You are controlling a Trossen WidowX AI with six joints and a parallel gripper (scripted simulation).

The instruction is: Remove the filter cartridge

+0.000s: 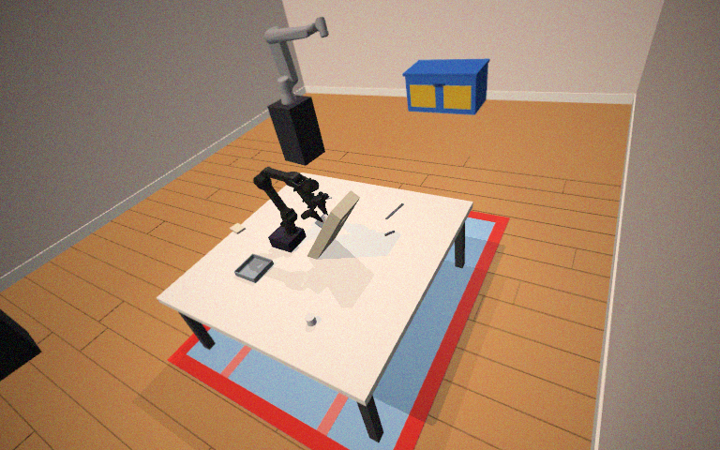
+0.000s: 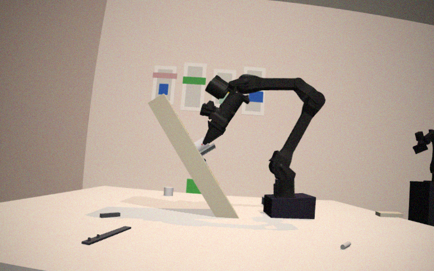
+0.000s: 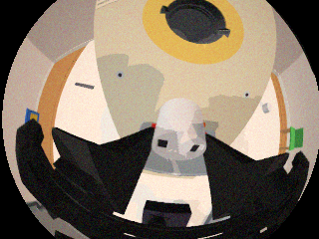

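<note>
My gripper tip is 310 mm past the grey tray, 320 mm to the left of it and 210 mm above it. Round my gripper tip: dark block 200 mm ahead, 260 mm to the left, 220 mm below; then round filter cartridge right at my gripper tip; then white pin 370 mm behind, 380 mm to the left, 220 mm below.
</note>
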